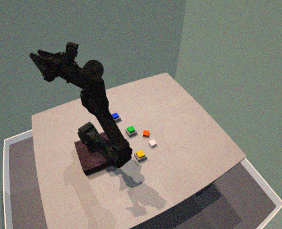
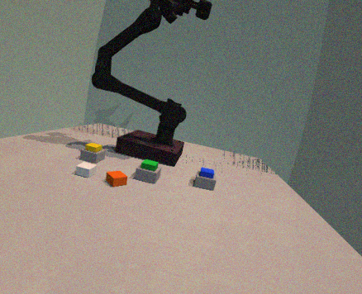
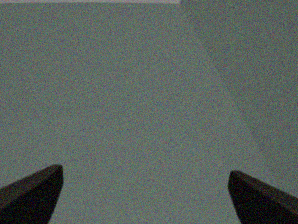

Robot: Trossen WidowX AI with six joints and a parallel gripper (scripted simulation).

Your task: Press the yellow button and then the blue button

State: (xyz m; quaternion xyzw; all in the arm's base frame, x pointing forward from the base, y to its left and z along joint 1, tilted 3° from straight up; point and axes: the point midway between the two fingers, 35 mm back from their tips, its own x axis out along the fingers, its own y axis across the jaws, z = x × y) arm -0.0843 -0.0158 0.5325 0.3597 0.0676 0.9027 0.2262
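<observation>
Right now the yellow button is 26 cm ahead of my gripper tip, 20 cm to the right of it and 57 cm below it. Round my gripper tip: blue button (31 cm ahead, 9 cm to the left, 57 cm below); then green button (32 cm ahead, 5 cm to the right, 57 cm below); then orange block (38 cm ahead, 11 cm to the right, 59 cm below).
</observation>
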